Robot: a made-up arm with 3 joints.
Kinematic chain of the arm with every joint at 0, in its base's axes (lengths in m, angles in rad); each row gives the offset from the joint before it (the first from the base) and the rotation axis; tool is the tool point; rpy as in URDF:
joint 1: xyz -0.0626 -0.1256 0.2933 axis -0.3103 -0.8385 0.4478
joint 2: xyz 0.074 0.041 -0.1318 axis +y
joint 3: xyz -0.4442 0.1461 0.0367 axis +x
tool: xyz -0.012 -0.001 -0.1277 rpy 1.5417 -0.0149 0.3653
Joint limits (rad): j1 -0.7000..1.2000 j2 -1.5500..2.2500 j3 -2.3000..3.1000
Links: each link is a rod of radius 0.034 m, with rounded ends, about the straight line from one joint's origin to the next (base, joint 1, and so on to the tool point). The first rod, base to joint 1, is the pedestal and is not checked.
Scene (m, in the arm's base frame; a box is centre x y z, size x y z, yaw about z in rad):
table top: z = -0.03
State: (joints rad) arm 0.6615 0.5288 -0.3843
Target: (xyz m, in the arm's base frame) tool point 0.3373 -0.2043 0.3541
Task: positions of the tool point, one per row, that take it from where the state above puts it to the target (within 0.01 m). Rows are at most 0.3 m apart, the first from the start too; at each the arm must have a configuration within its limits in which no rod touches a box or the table.
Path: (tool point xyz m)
1: -0.3963 -0.0612 0.3353
2: -0.2602 -0.0427 0.5281
3: -0.0379 -0.0712 0.6113
4: 0.1895 -0.1362 0.5479
5: 0.3373 -0.2043 0.3541

